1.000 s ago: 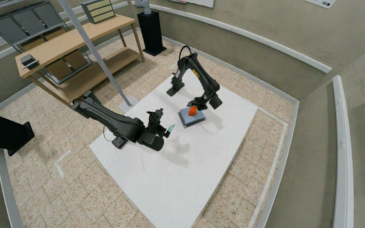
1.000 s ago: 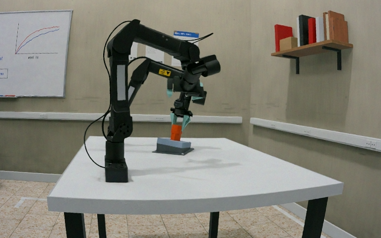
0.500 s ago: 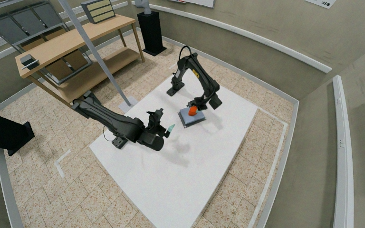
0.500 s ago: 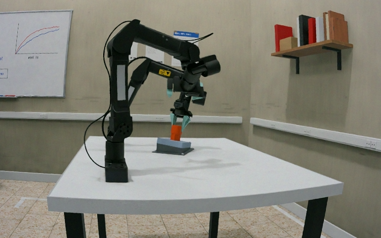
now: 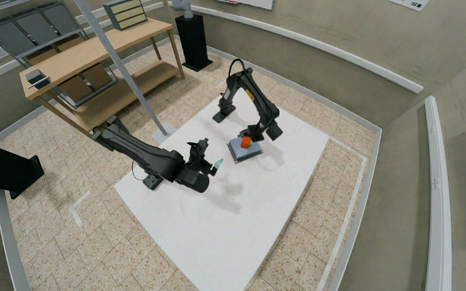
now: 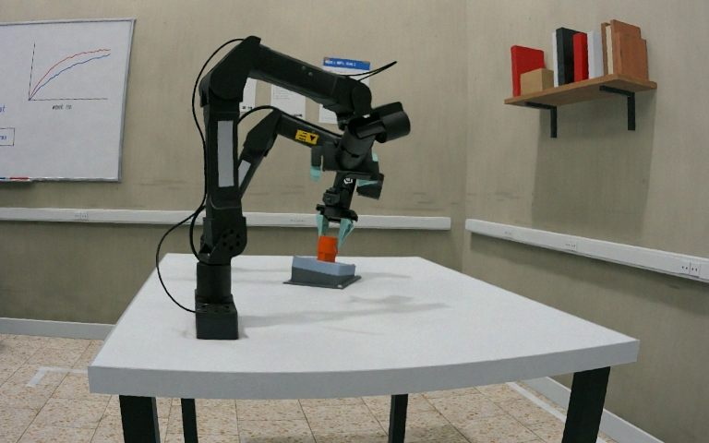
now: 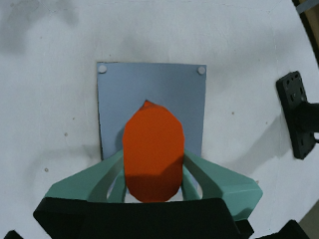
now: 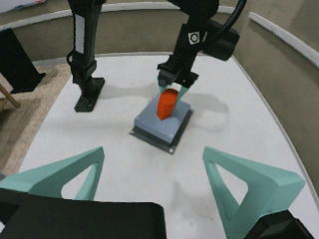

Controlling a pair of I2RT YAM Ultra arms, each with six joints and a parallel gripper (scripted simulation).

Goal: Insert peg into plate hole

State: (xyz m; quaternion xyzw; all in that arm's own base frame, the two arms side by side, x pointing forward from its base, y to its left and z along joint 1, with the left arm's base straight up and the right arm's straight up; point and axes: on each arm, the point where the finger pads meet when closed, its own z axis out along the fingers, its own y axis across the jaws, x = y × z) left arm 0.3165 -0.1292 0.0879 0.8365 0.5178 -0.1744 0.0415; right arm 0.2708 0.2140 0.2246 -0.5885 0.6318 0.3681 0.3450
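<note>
The blue-grey plate lies 6 cm below my left hand, 1 cm to the right of it and 1 cm behind it. From my left hand the other things lie so: orange peg (2 cm below, 1 cm to the right, 1 cm behind); grey post (117 cm behind, 11 cm to the right, 4 cm above).
</note>
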